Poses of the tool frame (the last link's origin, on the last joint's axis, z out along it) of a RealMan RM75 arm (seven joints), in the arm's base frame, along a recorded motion.
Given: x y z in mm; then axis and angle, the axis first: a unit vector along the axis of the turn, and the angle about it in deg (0 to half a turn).
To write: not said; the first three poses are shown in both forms.
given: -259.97 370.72 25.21 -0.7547 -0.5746 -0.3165 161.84
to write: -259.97 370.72 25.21 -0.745 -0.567 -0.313 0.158
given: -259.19 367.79 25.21 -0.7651 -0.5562 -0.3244 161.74
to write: -259.19 367.79 25.21 -0.755 -0.549 -0.320 0.159
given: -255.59 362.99 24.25 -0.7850 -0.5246 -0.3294 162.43
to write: -255.59 362.99 24.25 -0.776 -0.518 -0.326 0.153
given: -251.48 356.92 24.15 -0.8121 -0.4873 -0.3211 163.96
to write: -251.48 356.92 24.15 -0.804 -0.483 -0.318 0.140
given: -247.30 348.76 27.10 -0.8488 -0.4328 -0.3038 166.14
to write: -247.30 348.76 27.10 -0.843 -0.430 -0.302 0.121
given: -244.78 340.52 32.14 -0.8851 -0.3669 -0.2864 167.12
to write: -244.78 340.52 32.14 -0.879 -0.365 -0.285 0.112
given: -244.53 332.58 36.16 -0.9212 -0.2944 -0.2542 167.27
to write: -244.53 332.58 36.16 -0.916 -0.293 -0.253 0.111
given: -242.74 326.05 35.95 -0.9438 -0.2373 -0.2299 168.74
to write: -242.74 326.05 35.95 -0.939 -0.236 -0.229 0.098
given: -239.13 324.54 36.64 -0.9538 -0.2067 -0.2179 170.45
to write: -239.13 324.54 36.64 -0.951 -0.206 -0.217 0.083
